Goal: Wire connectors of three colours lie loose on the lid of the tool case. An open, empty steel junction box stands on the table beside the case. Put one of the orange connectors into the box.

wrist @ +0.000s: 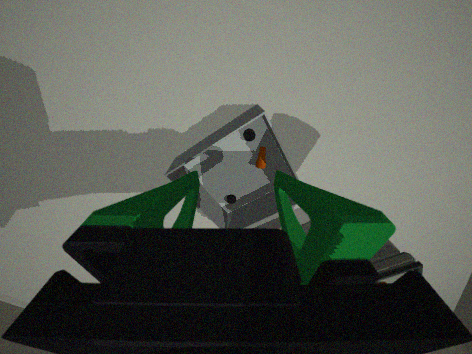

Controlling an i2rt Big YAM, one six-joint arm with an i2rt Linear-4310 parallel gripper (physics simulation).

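Frame: origin at the arm's base, x ahead, y left, z up, level; centimetres.
Where they show: gripper, fingertip midpoint: [236,177].
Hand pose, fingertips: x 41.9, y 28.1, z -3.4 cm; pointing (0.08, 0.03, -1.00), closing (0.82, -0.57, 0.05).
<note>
After its pixels a point has its place.
The steel junction box [231,172] {x 40.2, y 26.2, z -8.7 cm} stands open in the middle of the wrist view, turned at an angle, with dark round holes in it. An orange connector [261,158] {x 44.0, y 26.1, z -7.8 cm} lies inside the box, near its right wall. My gripper [236,177] {x 41.9, y 28.1, z -3.4 cm} is open, with a wide gap between its green fingers and nothing between them. The fingertips are over the near part of the box and hide some of its near side. The connectors on the case lid do not show.
A grey part of the tool case with a metal latch or handle [397,265] {x 49.7, y 12.6, z 0.0 cm} shows at the lower right, partly behind the gripper. Shadows of the arm and the box fall on the pale table top [380,125] {x 56.1, y 21.4, z -8.8 cm}.
</note>
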